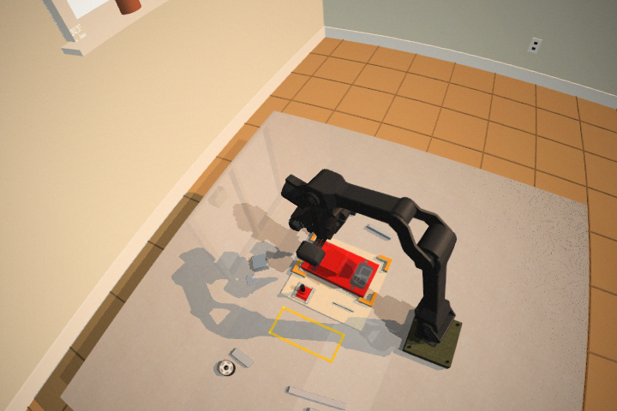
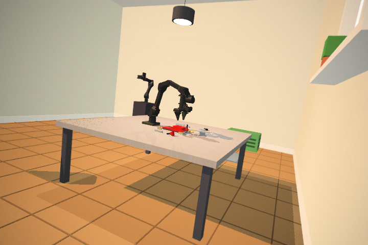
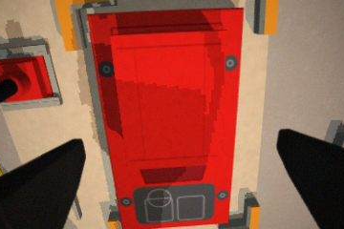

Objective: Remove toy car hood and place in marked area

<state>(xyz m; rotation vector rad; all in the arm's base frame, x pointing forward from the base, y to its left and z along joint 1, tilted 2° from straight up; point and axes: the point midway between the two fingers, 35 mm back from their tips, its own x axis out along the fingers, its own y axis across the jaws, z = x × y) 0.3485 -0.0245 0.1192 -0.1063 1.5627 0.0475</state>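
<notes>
Right now the red hood is 60 mm below my gripper tip. The rest, counted from my gripper tip: wheel 410 mm to the left, 100 mm below, 40 mm ahead; then long bar 330 mm to the left, 200 mm behind, 100 mm below.
</notes>
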